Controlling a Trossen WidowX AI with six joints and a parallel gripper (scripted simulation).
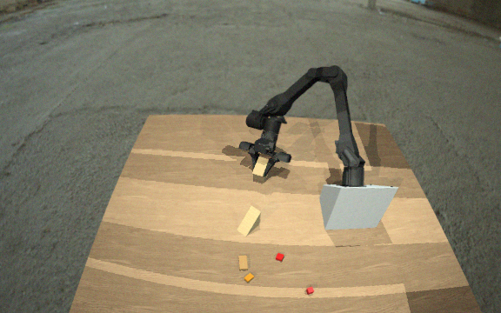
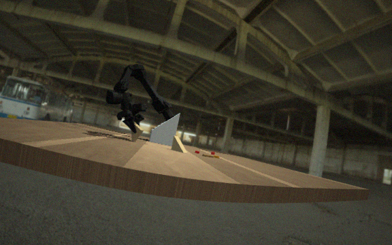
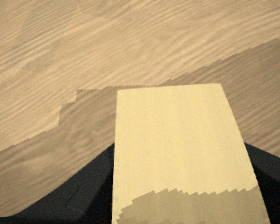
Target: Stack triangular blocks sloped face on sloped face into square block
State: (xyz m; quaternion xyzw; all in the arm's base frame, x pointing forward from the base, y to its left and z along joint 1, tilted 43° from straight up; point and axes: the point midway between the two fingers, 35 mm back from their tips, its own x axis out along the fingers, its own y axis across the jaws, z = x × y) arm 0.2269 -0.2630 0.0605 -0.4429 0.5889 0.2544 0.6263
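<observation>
My gripper tip is now 10 mm below the tan triangular block. Round my gripper tip: small tan block: 340 mm to the left, 100 mm ahead, 40 mm below; orange cube: 390 mm to the left, 90 mm ahead, 40 mm below.
</observation>
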